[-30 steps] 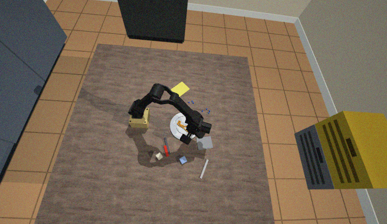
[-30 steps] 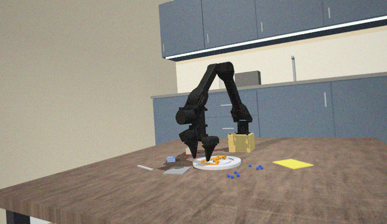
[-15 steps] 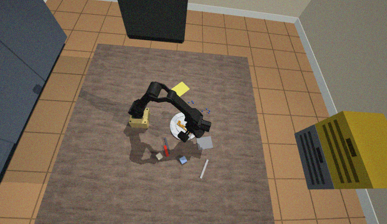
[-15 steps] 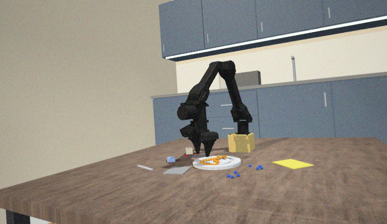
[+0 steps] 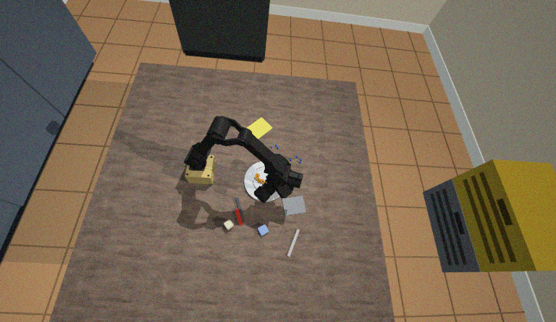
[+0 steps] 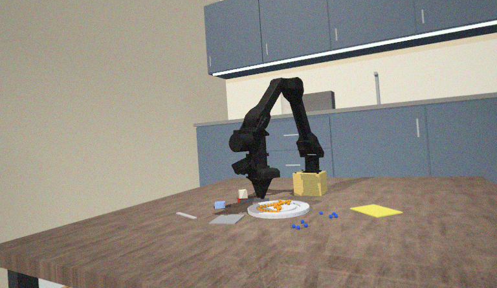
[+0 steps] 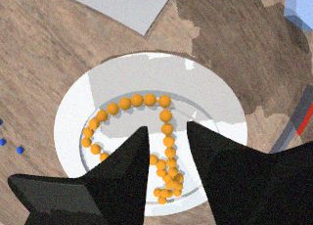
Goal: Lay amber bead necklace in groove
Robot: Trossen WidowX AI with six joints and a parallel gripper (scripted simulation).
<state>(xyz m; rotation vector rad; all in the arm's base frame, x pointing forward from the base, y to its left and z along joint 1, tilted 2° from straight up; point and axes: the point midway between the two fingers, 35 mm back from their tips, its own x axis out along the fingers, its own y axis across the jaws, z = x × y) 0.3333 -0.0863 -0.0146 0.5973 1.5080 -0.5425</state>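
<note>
Now: the grey square tile 110 mm ahead of my gripper tip, 60 mm to the right of it and 40 mm below it. The rest, counted from my gripper tip: cream cube 180 mm behind, 160 mm to the right, 30 mm below; then red stick 140 mm behind, 110 mm to the right, 40 mm below; then light blue cube 180 mm to the right, 40 mm below, 30 mm behind.
</note>
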